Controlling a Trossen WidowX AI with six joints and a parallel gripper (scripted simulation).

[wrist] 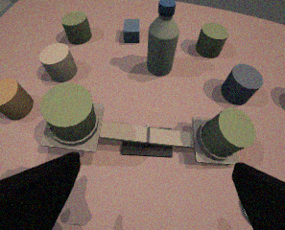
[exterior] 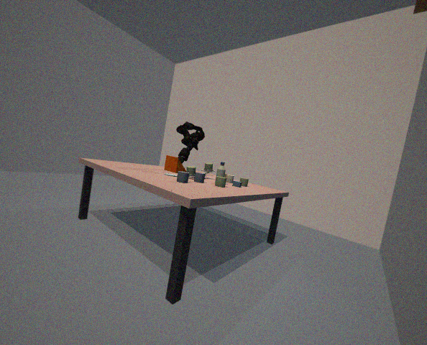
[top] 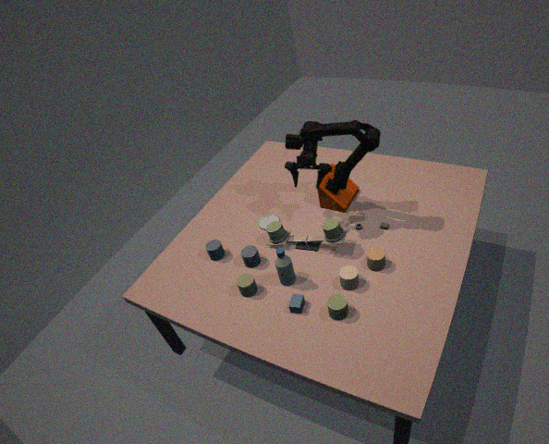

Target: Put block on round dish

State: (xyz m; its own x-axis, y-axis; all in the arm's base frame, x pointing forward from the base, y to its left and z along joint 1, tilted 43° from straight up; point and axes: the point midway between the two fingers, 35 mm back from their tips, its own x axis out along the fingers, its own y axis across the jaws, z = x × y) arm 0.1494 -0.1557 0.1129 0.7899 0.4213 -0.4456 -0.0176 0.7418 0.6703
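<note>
Right now my gripper tip is 10 cm short of the grey block, 13 cm to the left of it and 19 cm above it. Round my gripper tip: bottle 30 cm ahead, 1 cm to the right, 12 cm below; then pale round dish 1 cm behind, 23 cm to the right, 23 cm below.
</note>
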